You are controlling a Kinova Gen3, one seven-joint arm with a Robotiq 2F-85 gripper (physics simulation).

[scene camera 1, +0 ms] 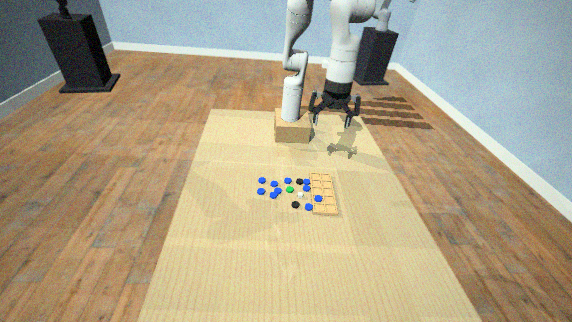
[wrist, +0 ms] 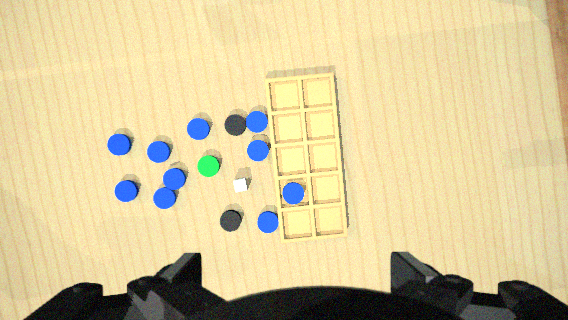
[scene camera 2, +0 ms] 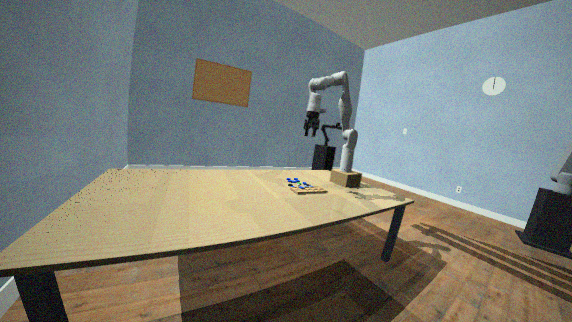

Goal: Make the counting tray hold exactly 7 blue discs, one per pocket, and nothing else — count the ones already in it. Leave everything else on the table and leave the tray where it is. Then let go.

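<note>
The light wooden counting tray (scene camera 1: 336,200) (scene camera 2: 311,192) (wrist: 340,150) has two columns of five pockets. One blue disc (scene camera 1: 318,198) (wrist: 293,193) is in its left column, fourth pocket from the top in the wrist view; the other pockets are empty. Several blue discs lie on the table left of the tray. Three are close to its left edge: an upper one (wrist: 257,121), one below it (wrist: 258,150) and a lower one (wrist: 268,222). Others lie farther left, such as a disc (wrist: 198,129) and a far-left disc (wrist: 119,144). My gripper (scene camera 1: 331,123) (scene camera 2: 310,135) (wrist: 296,273) is open and empty, high above the table.
Among the loose blue discs lie a green disc (scene camera 1: 290,189) (wrist: 208,166), a white cube (scene camera 1: 300,194) (wrist: 240,184) and two black discs, an upper one (scene camera 1: 299,181) (wrist: 235,125) touching or nearly touching a blue disc, and a lower one (scene camera 1: 295,204) (wrist: 230,220). The arm's wooden base block (scene camera 1: 292,133) (scene camera 2: 345,178) stands behind.
</note>
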